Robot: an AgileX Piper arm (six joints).
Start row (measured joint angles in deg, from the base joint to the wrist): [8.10, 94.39, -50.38, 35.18, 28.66, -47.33]
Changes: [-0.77, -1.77, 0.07, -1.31, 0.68, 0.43]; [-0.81, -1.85, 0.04, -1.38, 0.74, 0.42]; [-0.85, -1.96, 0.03, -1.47, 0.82, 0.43]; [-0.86, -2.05, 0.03, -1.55, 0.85, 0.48]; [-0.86, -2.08, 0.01, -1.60, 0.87, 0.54]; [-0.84, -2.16, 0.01, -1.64, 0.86, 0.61]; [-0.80, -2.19, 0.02, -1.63, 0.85, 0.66]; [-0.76, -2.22, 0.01, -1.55, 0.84, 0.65]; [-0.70, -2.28, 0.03, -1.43, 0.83, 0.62]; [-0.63, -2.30, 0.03, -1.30, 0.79, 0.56]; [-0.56, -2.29, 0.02, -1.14, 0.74, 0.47]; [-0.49, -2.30, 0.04, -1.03, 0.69, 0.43]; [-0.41, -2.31, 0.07, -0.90, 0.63, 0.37]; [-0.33, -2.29, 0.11, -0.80, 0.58, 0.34]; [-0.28, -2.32, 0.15, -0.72, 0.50, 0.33]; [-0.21, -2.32, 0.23, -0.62, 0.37, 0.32]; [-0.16, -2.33, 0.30, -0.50, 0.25, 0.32]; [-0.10, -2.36, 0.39, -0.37, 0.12, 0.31]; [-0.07, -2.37, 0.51, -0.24, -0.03, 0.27]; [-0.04, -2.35, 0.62, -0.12, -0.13, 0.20]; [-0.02, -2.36, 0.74, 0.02, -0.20, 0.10]
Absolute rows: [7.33, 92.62, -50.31, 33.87, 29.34, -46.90]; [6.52, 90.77, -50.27, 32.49, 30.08, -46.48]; [5.67, 88.81, -50.24, 31.02, 30.90, -46.05]; [4.81, 86.76, -50.21, 29.47, 31.75, -45.57]; [3.95, 84.68, -50.20, 27.87, 32.62, -45.03]; [3.11, 82.52, -50.19, 26.23, 33.48, -44.42]; [2.31, 80.33, -50.17, 24.60, 34.33, -43.76]; [1.55, 78.11, -50.16, 23.05, 35.17, -43.11]; [0.85, 75.83, -50.13, 21.62, 36.00, -42.49]; [0.22, 73.53, -50.10, 20.32, 36.79, -41.93]; [-0.34, 71.24, -50.08, 19.18, 37.53, -41.46]; [-0.83, 68.94, -50.04, 18.15, 38.22, -41.03]; [-1.24, 66.63, -49.97, 17.25, 38.85, -40.66]; [-1.57, 64.34, -49.86, 16.45, 39.43, -40.32]; [-1.85, 62.02, -49.71, 15.73, 39.93, -39.99]; [-2.06, 59.70, -49.48, 15.11, 40.30, -39.67]; [-2.22, 57.37, -49.18, 14.61, 40.55, -39.35]; [-2.32, 55.01, -48.79, 14.24, 40.67, -39.04]; [-2.39, 52.64, -48.28, 14.00, 40.64, -38.77]; [-2.43, 50.29, -47.66, 13.88, 40.51, -38.57]; [-2.45, 47.93, -46.92, 13.90, 40.31, -38.47]
